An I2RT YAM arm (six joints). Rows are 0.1 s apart.
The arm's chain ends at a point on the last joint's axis. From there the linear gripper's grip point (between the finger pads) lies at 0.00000 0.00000 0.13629 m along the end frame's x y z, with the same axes.
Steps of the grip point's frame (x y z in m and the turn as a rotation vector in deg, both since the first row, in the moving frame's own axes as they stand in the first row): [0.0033, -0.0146, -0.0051, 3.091, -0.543, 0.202]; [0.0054, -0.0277, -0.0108, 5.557, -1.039, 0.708]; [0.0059, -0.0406, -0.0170, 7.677, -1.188, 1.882]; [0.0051, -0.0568, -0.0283, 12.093, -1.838, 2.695]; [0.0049, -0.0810, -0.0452, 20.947, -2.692, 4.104]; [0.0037, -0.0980, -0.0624, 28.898, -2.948, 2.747]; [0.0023, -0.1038, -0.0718, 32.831, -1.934, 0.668]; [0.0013, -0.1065, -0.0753, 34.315, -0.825, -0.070]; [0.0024, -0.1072, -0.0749, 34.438, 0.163, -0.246]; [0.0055, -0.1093, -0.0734, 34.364, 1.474, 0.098]
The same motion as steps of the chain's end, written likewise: [0.0046, -0.0072, -0.0049, 3.091, -0.543, 0.202]; [0.0078, -0.0145, -0.0101, 5.557, -1.039, 0.708]; [0.0084, -0.0224, -0.0157, 7.677, -1.188, 1.882]; [0.0088, -0.0282, -0.0252, 12.093, -1.838, 2.695]; [0.0094, -0.0321, -0.0360, 20.947, -2.692, 4.104]; [0.0088, -0.0320, -0.0453, 28.898, -2.948, 2.747]; [0.0062, -0.0299, -0.0500, 32.831, -1.934, 0.668]; [0.0032, -0.0297, -0.0516, 34.315, -0.825, -0.070]; [0.0022, -0.0301, -0.0510, 34.438, 0.163, -0.246]; [0.0021, -0.0324, -0.0496, 34.364, 1.474, 0.098]
